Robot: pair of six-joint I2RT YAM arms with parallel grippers.
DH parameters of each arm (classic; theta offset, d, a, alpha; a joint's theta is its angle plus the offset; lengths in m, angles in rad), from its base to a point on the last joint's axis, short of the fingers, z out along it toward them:
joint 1: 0 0.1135 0.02 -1.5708
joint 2: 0 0 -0.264 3.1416
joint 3: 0.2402 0 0.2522 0
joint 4: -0.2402 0 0.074 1.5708
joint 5: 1.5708 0 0 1.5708
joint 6: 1.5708 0.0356 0 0
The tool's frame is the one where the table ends.
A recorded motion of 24 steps. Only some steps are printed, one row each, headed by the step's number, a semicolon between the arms.
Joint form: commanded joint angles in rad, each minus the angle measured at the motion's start. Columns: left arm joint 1, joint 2, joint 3, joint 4, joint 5, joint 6; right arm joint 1, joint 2, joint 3, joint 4, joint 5, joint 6.
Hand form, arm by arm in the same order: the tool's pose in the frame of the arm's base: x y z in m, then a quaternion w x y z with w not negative. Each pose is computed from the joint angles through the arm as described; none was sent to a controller.
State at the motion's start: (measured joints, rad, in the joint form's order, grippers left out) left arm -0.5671 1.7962 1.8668 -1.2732 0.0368 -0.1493; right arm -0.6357 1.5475 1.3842 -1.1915 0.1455 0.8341
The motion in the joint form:
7: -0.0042 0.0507 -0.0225 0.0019 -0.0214 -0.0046; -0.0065 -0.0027 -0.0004 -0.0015 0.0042 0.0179
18: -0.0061 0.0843 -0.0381 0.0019 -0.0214 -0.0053; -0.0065 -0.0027 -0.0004 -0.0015 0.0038 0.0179
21: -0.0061 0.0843 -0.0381 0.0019 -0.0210 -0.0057; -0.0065 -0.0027 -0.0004 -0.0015 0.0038 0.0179
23: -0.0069 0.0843 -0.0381 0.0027 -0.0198 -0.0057; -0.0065 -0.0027 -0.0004 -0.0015 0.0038 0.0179
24: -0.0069 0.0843 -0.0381 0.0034 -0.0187 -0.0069; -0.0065 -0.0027 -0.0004 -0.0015 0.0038 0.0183
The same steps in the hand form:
7: 0.3102 -0.2001 0.3221 0.13558 0.20602 0.96728 -0.05959; 0.2275 -0.1768 0.2907 0.11508 0.67957 0.72181 -0.06264
18: 0.3148 -0.2039 0.3059 0.11272 0.20711 0.97046 -0.05111; 0.2275 -0.1768 0.2907 0.11506 0.67957 0.72184 -0.06244
21: 0.3148 -0.2039 0.3059 0.11264 0.20694 0.97049 -0.05132; 0.2275 -0.1768 0.2907 0.11506 0.67957 0.72184 -0.06244
23: 0.3147 -0.2042 0.3059 0.11278 0.20740 0.97034 -0.05206; 0.2275 -0.1768 0.2907 0.11506 0.67957 0.72184 -0.06244
24: 0.3147 -0.2043 0.3060 0.11287 0.20687 0.97040 -0.05276; 0.2275 -0.1768 0.2907 0.11507 0.67971 0.72170 -0.06242

